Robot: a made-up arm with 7 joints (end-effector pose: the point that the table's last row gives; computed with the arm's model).
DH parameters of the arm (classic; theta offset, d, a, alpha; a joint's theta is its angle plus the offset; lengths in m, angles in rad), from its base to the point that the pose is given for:
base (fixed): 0 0 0 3.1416
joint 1: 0 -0.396 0 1.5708
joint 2: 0 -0.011 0 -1.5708
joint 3: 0 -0.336 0 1.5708
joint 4: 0 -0.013 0 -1.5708
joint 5: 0 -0.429 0 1.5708
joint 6: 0 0 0 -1.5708
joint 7: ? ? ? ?
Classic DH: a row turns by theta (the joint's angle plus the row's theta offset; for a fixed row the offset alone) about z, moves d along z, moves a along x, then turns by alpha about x.
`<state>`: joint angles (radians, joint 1 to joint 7).
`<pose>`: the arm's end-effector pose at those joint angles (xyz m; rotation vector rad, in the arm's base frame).
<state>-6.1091 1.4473 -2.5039 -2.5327 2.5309 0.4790 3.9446</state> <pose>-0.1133 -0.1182 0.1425 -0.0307 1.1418 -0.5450</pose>
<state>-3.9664 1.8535 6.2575 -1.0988 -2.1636 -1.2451 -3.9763</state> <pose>-0.5534 -0.4193 0.5977 -0.1031 1.4233 -0.2762</pose>
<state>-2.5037 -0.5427 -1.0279 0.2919 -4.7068 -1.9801 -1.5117</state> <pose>0.2277 -0.3313 0.9888 0.1108 -0.9683 -2.6071</pose>
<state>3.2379 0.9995 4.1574 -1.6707 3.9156 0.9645 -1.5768</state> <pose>-0.2559 0.4760 0.3380 1.5917 0.1835 -1.5252</pose>
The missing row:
joint 7: 0 -0.112 0 0
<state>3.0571 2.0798 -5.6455 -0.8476 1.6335 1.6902 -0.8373</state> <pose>-0.6798 -0.1355 0.3871 1.6463 1.4434 -0.5130</pose>
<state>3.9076 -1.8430 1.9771 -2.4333 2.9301 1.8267 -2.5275</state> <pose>-0.1353 -0.1039 0.4430 0.2735 1.6561 -2.5678</pose>
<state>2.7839 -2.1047 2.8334 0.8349 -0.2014 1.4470 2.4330</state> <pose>0.2150 0.2315 -0.2120 -0.2158 1.3288 -0.4131</pose>
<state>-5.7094 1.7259 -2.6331 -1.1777 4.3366 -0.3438 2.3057</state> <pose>0.2887 -0.4327 -0.1341 -0.2933 -0.2187 -0.0097</pose>
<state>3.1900 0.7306 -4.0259 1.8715 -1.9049 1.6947 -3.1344</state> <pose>-0.0075 0.3852 0.7054 1.3010 0.4885 0.8877</pose>
